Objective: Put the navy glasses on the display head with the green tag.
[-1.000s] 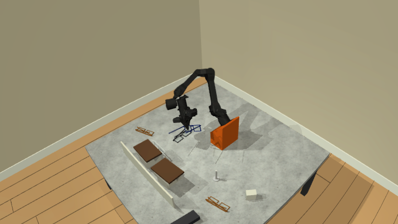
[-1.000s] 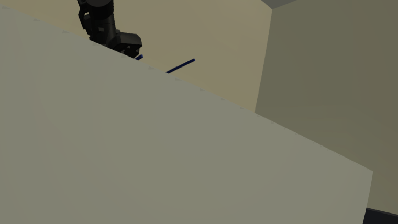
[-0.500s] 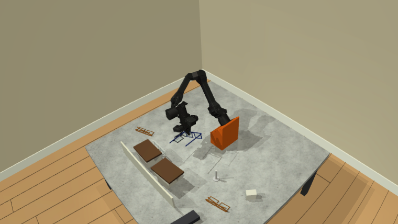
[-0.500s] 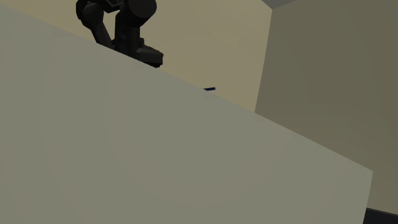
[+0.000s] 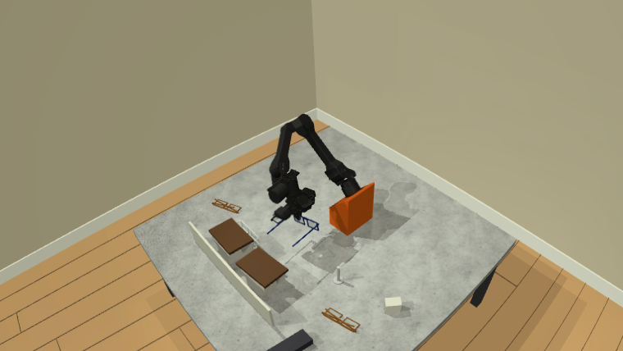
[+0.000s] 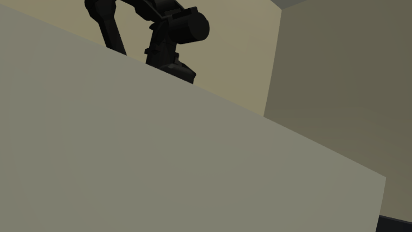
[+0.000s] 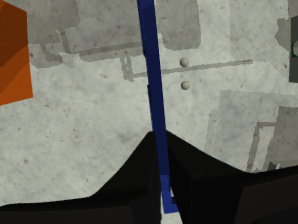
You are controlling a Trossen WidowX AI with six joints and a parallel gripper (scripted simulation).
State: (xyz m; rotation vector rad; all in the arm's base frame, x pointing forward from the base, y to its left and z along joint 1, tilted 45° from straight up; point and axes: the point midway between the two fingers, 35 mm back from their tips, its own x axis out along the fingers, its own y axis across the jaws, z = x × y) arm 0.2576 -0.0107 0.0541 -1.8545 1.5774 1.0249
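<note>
The display head lies 230 mm ahead of my gripper tip, 100 mm to the left of it and 70 mm below it. From my gripper tip the other things lie so: long white panel 360 mm ahead, 70 mm below; then cream cube 50 mm behind, 520 mm to the left, 100 mm below; then white post 20 mm ahead, 270 mm to the left, 100 mm below.
</note>
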